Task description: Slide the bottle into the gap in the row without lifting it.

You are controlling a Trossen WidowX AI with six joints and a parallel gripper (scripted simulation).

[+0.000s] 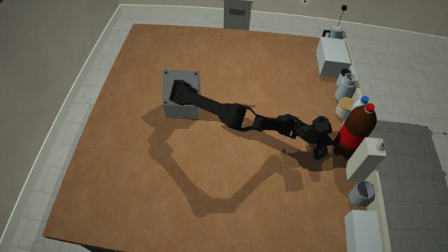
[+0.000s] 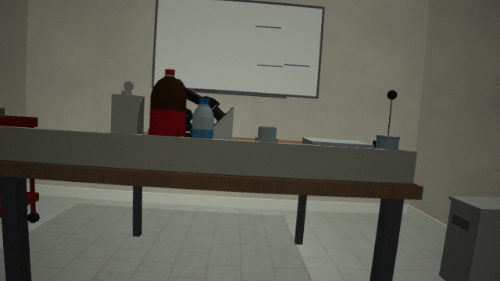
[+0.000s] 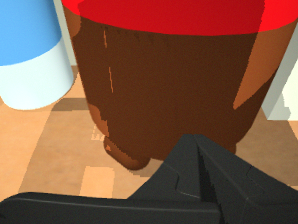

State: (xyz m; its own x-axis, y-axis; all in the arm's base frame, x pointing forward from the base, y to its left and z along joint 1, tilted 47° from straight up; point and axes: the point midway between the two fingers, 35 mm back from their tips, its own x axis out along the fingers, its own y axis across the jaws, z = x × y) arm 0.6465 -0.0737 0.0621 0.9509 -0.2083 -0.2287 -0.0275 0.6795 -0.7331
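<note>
The cola bottle lies 90 mm ahead of my hand, 10 mm to the left of it and 90 mm above it. The rest, counted from my hand: grey cup (130 mm ahead, 210 mm to the right, 40 mm below); then blue-capped water bottle (120 mm ahead, 130 mm to the left, 50 mm above); then cork-lidded jar (100 mm ahead, 220 mm to the left, 30 mm below).
</note>
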